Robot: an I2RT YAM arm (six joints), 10 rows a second.
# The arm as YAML. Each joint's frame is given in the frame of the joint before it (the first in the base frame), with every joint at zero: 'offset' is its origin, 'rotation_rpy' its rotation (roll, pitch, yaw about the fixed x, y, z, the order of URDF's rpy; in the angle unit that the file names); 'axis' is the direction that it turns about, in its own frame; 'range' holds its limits. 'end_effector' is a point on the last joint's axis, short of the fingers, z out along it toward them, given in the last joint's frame.
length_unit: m
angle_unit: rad
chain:
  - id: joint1
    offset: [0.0, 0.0, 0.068]
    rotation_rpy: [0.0, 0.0, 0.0]
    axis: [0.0, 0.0, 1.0]
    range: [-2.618, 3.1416]
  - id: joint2
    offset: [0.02, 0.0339, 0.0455]
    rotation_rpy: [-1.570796, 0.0, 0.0]
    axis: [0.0, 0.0, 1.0]
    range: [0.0, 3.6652]
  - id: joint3
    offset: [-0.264, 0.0, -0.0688]
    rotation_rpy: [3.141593, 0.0, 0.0]
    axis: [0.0, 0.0, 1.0]
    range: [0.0, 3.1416]
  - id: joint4
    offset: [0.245, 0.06, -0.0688]
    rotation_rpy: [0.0, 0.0, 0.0]
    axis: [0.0, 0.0, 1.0]
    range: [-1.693, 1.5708]
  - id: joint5
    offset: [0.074, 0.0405, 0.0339]
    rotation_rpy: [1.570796, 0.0, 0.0]
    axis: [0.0, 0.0, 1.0]
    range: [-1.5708, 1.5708]
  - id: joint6
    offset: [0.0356, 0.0, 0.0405]
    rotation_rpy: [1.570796, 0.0, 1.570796]
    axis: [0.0, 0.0, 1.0]
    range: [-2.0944, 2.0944]
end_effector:
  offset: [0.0, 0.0, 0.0]
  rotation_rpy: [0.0, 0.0, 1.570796]
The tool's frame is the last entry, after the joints.
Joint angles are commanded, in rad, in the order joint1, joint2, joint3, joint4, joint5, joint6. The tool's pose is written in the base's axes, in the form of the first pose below.
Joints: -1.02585, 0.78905, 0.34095, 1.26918, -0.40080, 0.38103
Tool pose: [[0.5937 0.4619 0.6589 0.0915], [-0.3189 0.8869 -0.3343 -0.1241], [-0.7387 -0.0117 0.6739 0.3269], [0 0 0 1]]
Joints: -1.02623, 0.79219, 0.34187, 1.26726, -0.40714, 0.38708
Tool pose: [[0.5932 0.4547 0.6643 0.0920], [-0.3104 0.8906 -0.3325 -0.1247], [-0.7428 -0.0090 0.6695 0.3266], [0 0 0 1]]
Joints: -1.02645, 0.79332, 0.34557, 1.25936, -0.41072, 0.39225
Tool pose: [[0.5925 0.4496 0.6684 0.0924], [-0.3021 0.8932 -0.3331 -0.1253], [-0.7468 -0.0045 0.6651 0.3270], [0 0 0 1]]
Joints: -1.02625, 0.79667, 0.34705, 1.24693, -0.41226, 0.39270
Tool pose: [[0.5868 0.4482 0.6743 0.0934], [-0.2921 0.8939 -0.3400 -0.1266], [-0.7552 0.0025 0.6555 0.3261], [0 0 0 1]]
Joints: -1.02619, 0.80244, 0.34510, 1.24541, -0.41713, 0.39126
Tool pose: [[0.5813 0.4460 0.6806 0.0942], [-0.2868 0.8950 -0.3416 -0.1277], [-0.7615 0.0034 0.6482 0.3245], [0 0 0 1]]
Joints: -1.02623, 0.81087, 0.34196, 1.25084, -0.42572, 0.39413
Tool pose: [[0.5779 0.4389 0.6880 0.0951], [-0.2791 0.8985 -0.3388 -0.1287], [-0.7669 0.0038 0.6418 0.3227], [0 0 0 1]]
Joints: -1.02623, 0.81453, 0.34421, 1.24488, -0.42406, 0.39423
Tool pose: [[0.5755 0.4400 0.6894 0.0957], [-0.2744 0.8980 -0.3440 -0.1297], [-0.7704 0.0088 0.6375 0.3224], [0 0 0 1]]
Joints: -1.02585, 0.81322, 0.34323, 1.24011, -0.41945, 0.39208
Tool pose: [[0.5740 0.4438 0.6881 0.0957], [-0.2738 0.8960 -0.3495 -0.1299], [-0.7717 0.0123 0.6359 0.3220], [0 0 0 1]]
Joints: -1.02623, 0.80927, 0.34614, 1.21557, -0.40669, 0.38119
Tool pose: [[0.5652 0.4586 0.6857 0.0958], [-0.2737 0.8884 -0.3686 -0.1310], [-0.7782 0.0206 0.6277 0.3217], [0 0 0 1]]
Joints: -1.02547, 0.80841, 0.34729, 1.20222, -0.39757, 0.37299
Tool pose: [[0.5594 0.4685 0.6838 0.0961], [-0.2742 0.8831 -0.3807 -0.1319], [-0.7823 0.0254 0.6224 0.3213], [0 0 0 1]]
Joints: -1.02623, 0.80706, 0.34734, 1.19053, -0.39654, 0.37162
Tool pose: [[0.5546 0.4707 0.6862 0.0963], [-0.2691 0.8818 -0.3874 -0.1324], [-0.7874 0.0302 0.6157 0.3206], [0 0 0 1]]
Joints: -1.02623, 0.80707, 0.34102, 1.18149, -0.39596, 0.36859
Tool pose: [[0.5470 0.4730 0.6907 0.0966], [-0.2615 0.8803 -0.3959 -0.1331], [-0.7953 0.0360 0.6052 0.3178], [0 0 0 1]]
